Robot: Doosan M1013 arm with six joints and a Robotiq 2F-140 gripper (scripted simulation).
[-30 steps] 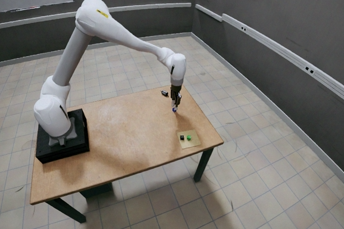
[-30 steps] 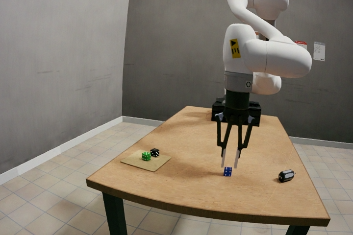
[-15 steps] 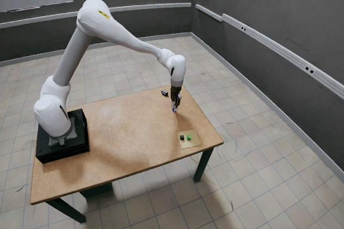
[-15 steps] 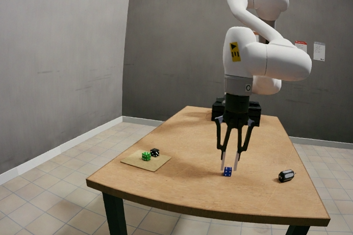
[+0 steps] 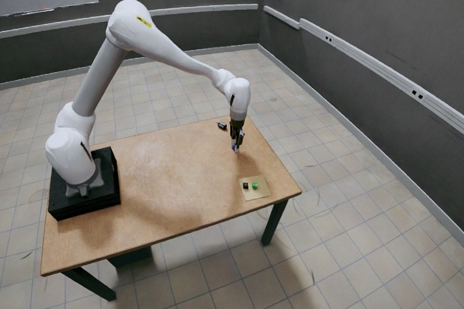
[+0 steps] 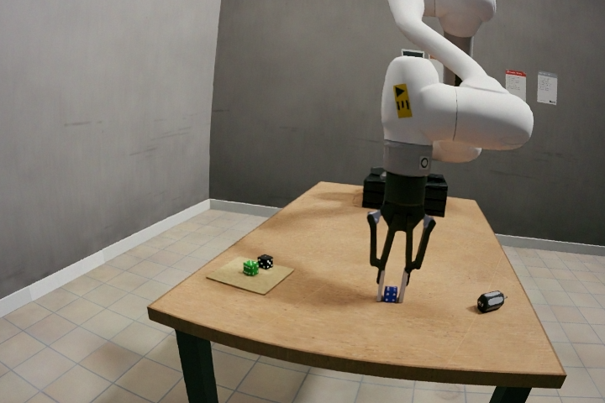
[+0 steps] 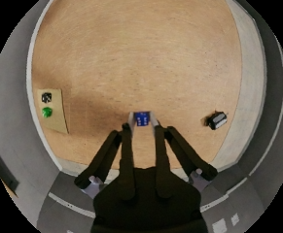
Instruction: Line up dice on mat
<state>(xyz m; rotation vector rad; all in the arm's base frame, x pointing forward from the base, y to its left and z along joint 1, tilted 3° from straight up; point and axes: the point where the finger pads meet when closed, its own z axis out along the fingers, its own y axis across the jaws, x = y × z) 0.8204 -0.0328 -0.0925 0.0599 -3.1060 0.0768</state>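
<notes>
Right now the blue die is 2 cm below my hand. From my hand the other things lie so: tan mat (3 cm behind, 29 cm to the right, 3 cm below); green die (3 cm behind, 29 cm to the right, 2 cm below); black die (8 cm behind, 28 cm to the right, 2 cm below).
</notes>
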